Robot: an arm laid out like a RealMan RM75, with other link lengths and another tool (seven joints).
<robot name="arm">
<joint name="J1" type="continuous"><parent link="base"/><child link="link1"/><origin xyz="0 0 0.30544" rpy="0 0 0"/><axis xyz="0 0 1"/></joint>
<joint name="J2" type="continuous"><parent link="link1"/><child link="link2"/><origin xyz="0 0 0" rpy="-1.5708 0 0"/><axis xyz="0 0 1"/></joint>
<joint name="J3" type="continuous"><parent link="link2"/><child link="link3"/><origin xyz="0 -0.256 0" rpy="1.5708 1.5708 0"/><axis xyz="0 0 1"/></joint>
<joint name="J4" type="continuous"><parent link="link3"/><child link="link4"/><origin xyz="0 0 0" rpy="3.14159 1.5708 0"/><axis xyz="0 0 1"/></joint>
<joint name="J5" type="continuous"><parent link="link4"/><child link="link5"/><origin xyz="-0.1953 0 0" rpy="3.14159 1.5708 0"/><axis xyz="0 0 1"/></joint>
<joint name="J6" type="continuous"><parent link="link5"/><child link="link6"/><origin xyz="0 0 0" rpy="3.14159 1.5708 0"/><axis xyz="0 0 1"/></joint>
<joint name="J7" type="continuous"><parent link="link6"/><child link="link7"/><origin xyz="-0.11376 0 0" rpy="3.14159 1.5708 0"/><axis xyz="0 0 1"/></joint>
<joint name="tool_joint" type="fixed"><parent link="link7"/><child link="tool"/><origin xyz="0.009 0.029 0.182" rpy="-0.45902 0 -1.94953"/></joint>
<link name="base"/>
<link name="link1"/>
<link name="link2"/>
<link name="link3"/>
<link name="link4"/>
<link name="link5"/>
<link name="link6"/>
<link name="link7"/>
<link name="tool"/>
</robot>
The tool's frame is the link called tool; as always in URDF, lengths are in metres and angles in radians. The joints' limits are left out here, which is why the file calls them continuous.
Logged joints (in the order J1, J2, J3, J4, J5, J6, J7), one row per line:
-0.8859, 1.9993, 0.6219, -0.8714, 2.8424, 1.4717, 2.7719
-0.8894, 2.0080, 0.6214, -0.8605, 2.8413, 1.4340, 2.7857
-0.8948, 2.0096, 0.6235, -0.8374, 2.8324, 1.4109, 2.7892
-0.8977, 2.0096, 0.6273, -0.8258, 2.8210, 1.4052, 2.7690
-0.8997, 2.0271, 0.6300, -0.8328, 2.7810, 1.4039, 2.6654
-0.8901, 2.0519, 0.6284, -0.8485, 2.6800, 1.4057, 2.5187
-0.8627, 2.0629, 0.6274, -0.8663, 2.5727, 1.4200, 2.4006
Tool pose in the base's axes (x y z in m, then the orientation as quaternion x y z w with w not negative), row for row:
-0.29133, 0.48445, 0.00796, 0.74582, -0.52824, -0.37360, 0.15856
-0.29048, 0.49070, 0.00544, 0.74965, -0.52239, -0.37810, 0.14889
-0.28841, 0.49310, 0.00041, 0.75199, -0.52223, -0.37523, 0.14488
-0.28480, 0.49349, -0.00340, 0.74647, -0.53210, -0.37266, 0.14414
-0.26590, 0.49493, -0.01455, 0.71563, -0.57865, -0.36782, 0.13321
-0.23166, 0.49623, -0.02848, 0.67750, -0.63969, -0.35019, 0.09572
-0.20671, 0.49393, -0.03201, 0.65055, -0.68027, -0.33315, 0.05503
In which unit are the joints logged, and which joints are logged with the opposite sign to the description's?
The joints are logged in radians. Opposite sign: J2, J4, J7.
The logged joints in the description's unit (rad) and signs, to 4 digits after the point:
-0.8859, -1.9993, 0.6219, 0.8714, 2.8424, 1.4717, -2.7719
-0.8894, -2.0080, 0.6214, 0.8605, 2.8413, 1.4340, -2.7857
-0.8948, -2.0096, 0.6235, 0.8374, 2.8324, 1.4109, -2.7892
-0.8977, -2.0096, 0.6273, 0.8258, 2.8210, 1.4052, -2.7690
-0.8997, -2.0271, 0.6300, 0.8328, 2.7810, 1.4039, -2.6654
-0.8901, -2.0519, 0.6284, 0.8485, 2.6800, 1.4057, -2.5187
-0.8627, -2.0629, 0.6274, 0.8663, 2.5727, 1.4200, -2.4006

